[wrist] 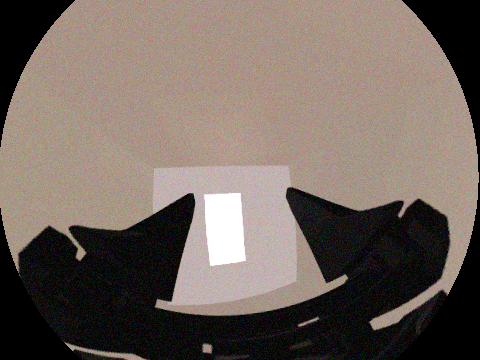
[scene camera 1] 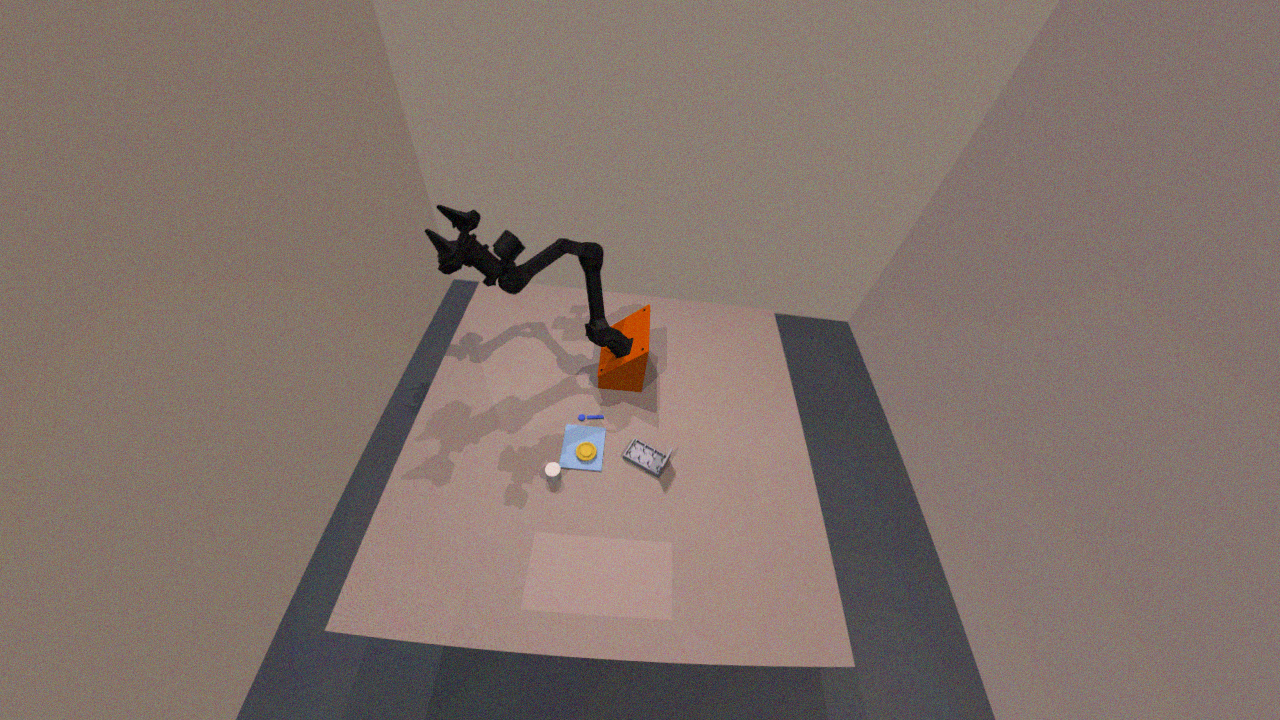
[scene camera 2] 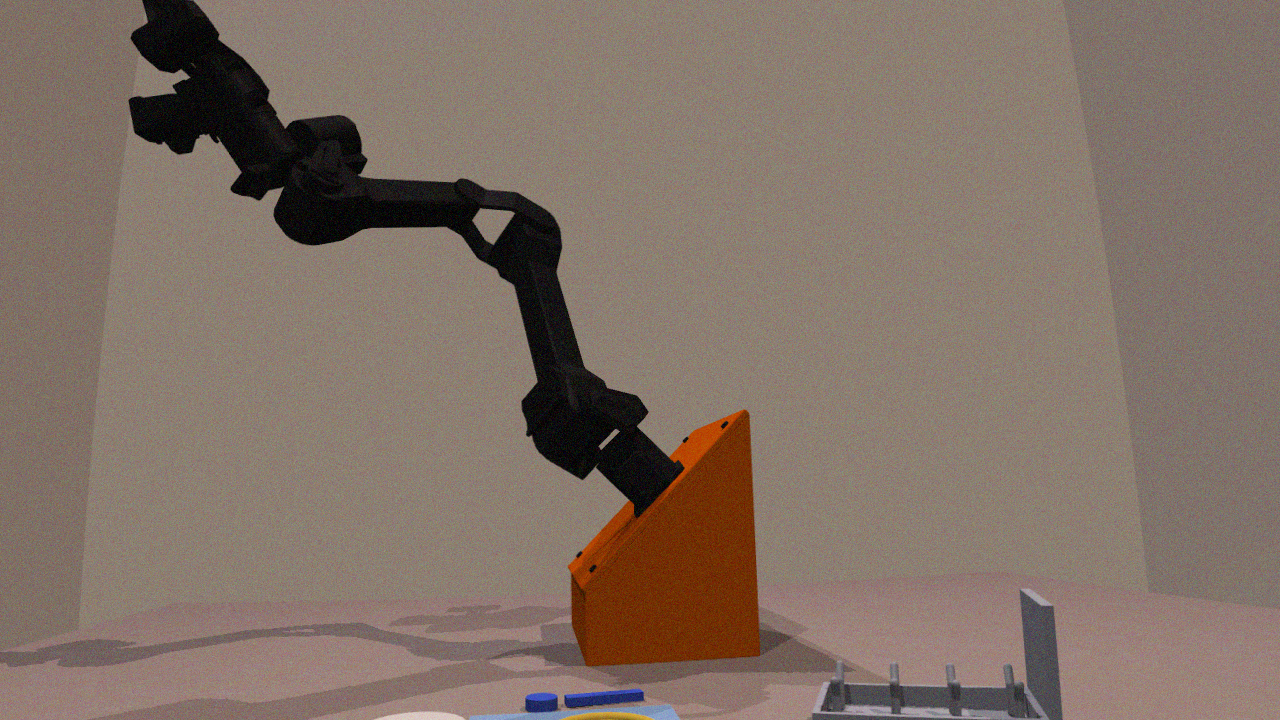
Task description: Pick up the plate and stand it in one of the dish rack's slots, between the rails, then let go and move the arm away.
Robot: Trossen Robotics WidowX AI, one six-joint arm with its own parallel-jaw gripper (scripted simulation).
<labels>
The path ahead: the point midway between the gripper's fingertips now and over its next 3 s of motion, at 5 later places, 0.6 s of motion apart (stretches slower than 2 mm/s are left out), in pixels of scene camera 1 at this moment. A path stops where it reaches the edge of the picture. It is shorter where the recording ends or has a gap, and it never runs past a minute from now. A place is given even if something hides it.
My gripper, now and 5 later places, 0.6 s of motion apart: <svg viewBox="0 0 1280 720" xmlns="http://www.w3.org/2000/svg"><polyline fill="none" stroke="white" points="431,217 415,243 401,295 405,344 424,394 459,434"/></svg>
</labels>
